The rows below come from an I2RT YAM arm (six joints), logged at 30 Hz.
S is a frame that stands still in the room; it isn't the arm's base.
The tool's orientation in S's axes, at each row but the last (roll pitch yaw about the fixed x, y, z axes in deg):
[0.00, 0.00, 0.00]
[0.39, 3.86, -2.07]
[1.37, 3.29, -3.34]
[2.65, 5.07, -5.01]
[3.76, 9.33, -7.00]
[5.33, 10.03, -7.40]
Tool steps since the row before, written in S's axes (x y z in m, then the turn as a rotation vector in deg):
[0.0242, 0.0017, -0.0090, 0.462, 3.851, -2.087]
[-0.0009, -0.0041, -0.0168, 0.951, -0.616, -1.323]
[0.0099, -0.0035, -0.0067, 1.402, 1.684, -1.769]
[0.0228, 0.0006, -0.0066, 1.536, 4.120, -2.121]
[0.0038, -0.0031, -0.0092, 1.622, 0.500, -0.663]
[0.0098, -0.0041, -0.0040, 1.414, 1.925, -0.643]
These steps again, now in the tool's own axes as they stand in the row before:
[0.0242, 0.0017, -0.0090, 0.462, 3.851, -2.087]
[0.0004, -0.0042, -0.0168, 1.059, -0.590, -1.251]
[0.0105, -0.0031, -0.0060, 1.401, 1.722, -1.733]
[0.0232, 0.0024, -0.0047, 1.353, 4.141, -2.203]
[0.0056, -0.0032, -0.0082, 1.636, 0.666, -0.448]
[0.0108, -0.0030, -0.0019, 1.249, 2.042, -0.625]

